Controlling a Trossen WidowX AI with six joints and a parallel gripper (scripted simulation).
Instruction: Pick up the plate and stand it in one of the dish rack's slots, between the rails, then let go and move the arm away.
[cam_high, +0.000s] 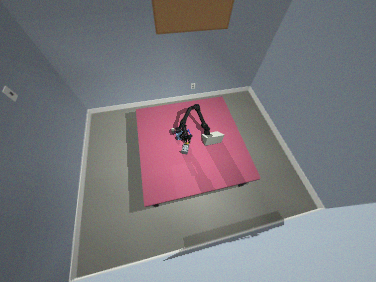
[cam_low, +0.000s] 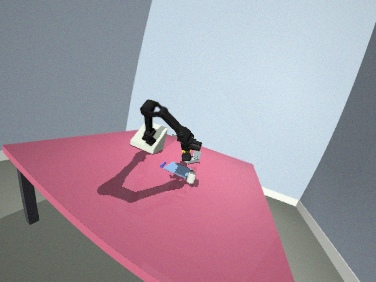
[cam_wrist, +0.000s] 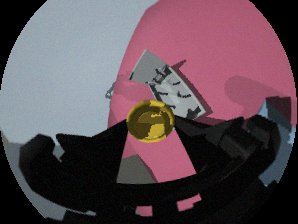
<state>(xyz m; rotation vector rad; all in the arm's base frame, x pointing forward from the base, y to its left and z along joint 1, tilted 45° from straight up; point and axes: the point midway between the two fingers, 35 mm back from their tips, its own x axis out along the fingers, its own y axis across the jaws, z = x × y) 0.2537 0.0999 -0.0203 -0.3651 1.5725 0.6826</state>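
Now: gripper tip 50 mm above the grey dish rack, 40 mm to the right of it and 40 mm short of it. Round my gripper tip: yellow plate 10 mm to the right; then blue spoon 220 mm to the right, 70 mm below, 30 mm behind; then light blue mat 170 mm to the right, 70 mm below, 60 mm ahead.
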